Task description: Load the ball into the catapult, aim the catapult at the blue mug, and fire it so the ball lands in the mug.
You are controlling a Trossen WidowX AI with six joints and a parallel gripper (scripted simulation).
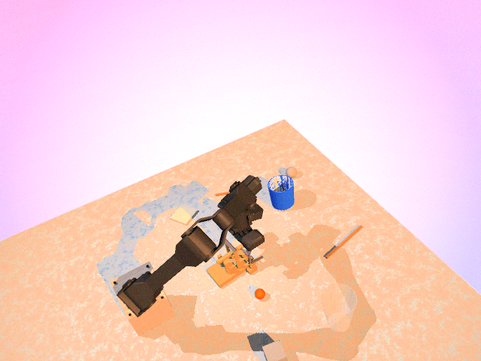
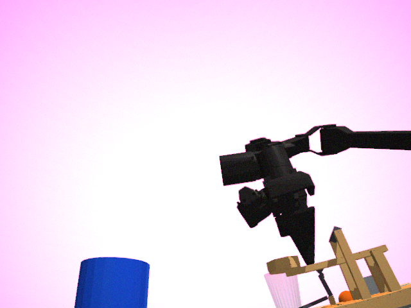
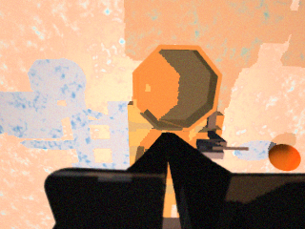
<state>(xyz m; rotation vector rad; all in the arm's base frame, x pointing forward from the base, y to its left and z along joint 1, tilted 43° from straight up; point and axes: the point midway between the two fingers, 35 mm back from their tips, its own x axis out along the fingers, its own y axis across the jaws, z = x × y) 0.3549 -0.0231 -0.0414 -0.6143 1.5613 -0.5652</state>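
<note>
My gripper tip is 30 mm past the wooden catapult, 20 mm to the left of it and 20 mm above it. Round my gripper tip: blue mug 240 mm ahead, 120 mm to the left, 40 mm below; then small box 120 mm behind, 340 mm to the right, 50 mm below; then orange ball 50 mm behind, 150 mm to the right, 60 mm below.
</note>
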